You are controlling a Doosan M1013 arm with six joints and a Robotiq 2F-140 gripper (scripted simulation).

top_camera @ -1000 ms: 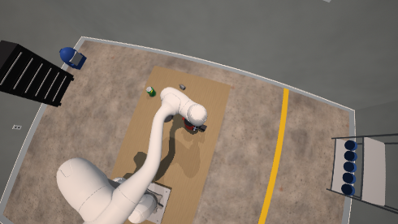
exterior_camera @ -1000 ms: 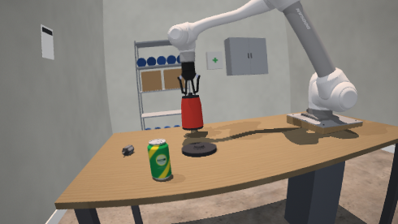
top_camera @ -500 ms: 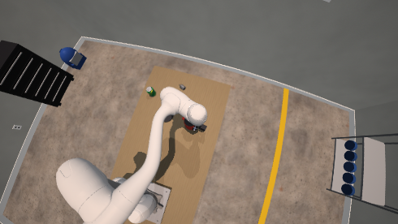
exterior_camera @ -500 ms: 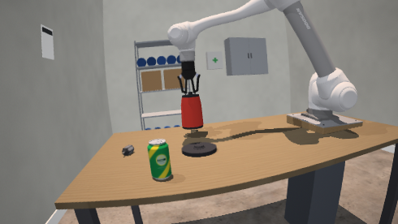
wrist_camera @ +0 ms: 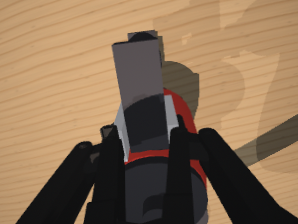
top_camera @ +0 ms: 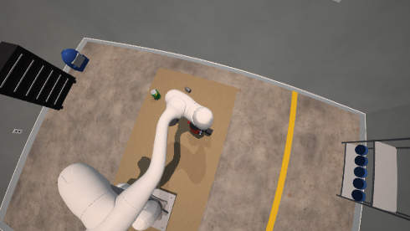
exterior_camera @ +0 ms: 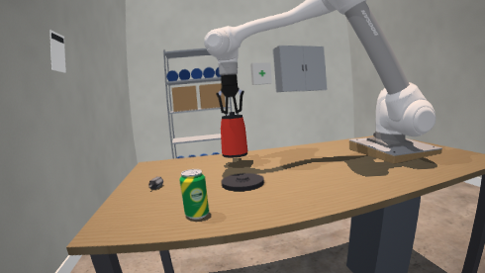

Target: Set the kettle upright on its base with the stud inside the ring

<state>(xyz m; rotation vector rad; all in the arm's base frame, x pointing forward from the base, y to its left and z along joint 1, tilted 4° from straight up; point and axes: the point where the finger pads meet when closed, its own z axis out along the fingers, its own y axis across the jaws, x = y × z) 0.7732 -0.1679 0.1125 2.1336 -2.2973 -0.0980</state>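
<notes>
My gripper is now 3 cm to the right of the red kettle and 5 cm above it. Also, from my hand: yellow can: 16 cm ahead, 55 cm to the left, 13 cm below; then small dark object: 33 cm ahead, 30 cm to the left, 18 cm below; then round black base: 1 cm ahead, 33 cm to the left, 18 cm below.
</notes>
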